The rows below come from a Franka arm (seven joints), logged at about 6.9 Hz.
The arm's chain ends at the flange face. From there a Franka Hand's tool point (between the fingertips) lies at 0.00 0.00 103.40 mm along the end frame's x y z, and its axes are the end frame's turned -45 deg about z.
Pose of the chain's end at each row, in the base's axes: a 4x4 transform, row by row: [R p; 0 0 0 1], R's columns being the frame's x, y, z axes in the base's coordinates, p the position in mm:
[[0.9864, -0.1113, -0.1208, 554.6], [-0.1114, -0.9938, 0.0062, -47.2], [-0.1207, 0.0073, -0.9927, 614.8], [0, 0, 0, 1]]
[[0.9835, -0.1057, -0.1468, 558.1], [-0.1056, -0.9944, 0.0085, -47.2], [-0.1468, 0.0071, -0.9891, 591.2], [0, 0, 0, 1]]
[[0.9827, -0.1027, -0.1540, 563.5], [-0.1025, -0.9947, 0.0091, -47.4], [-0.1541, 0.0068, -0.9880, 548.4], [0, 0, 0, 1]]
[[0.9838, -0.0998, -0.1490, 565.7], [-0.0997, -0.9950, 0.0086, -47.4], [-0.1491, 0.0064, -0.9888, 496.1], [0, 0, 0, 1]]
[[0.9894, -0.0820, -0.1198, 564.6], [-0.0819, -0.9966, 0.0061, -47.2], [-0.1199, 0.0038, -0.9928, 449.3], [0, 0, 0, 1]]
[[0.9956, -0.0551, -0.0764, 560.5], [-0.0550, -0.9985, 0.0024, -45.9], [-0.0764, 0.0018, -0.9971, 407.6], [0, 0, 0, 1]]
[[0.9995, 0.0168, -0.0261, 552.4], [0.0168, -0.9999, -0.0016, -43.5], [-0.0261, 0.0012, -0.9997, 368.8], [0, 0, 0, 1]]
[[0.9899, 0.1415, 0.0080, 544.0], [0.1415, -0.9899, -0.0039, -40.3], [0.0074, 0.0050, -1.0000, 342.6], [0, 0, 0, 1]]
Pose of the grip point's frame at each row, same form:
[[0.7762, 0.6188, -0.1208, 542.1], [0.6240, -0.7815, 0.0062, -46.6], [-0.0905, -0.0802, -0.9927, 512.2], [0, 0, 0, 1]]
[[0.7702, 0.6207, -0.1468, 542.9], [0.6285, -0.7778, 0.0085, -46.3], [-0.1088, -0.0988, -0.9891, 488.9], [0, 0, 0, 1]]
[[0.7675, 0.6223, -0.1540, 547.6], [0.6309, -0.7758, 0.0091, -46.5], [-0.1138, -0.1042, -0.9880, 446.2], [0, 0, 0, 1]]
[[0.7662, 0.6251, -0.1490, 550.3], [0.6331, -0.7741, 0.0086, -46.5], [-0.1100, -0.1009, -0.9888, 393.9], [0, 0, 0, 1]]
[[0.7576, 0.6416, -0.1198, 552.2], [0.6468, -0.7626, 0.0061, -46.6], [-0.0875, -0.0821, -0.9928, 346.6], [0, 0, 0, 1]]
[[0.7430, 0.6650, -0.0764, 552.6], [0.6672, -0.7449, 0.0024, -45.7], [-0.0553, -0.0528, -0.9971, 304.5], [0, 0, 0, 1]]
[[0.6949, 0.7186, -0.0261, 549.7], [0.7189, -0.6952, -0.0016, -43.7], [-0.0193, -0.0176, -0.9997, 265.4], [0, 0, 0, 1]]
[[0.5999, 0.8000, 0.0080, 544.8], [0.8000, -0.5999, -0.0039, -40.7], [0.0017, 0.0088, -1.0000, 239.2], [0, 0, 0, 1]]

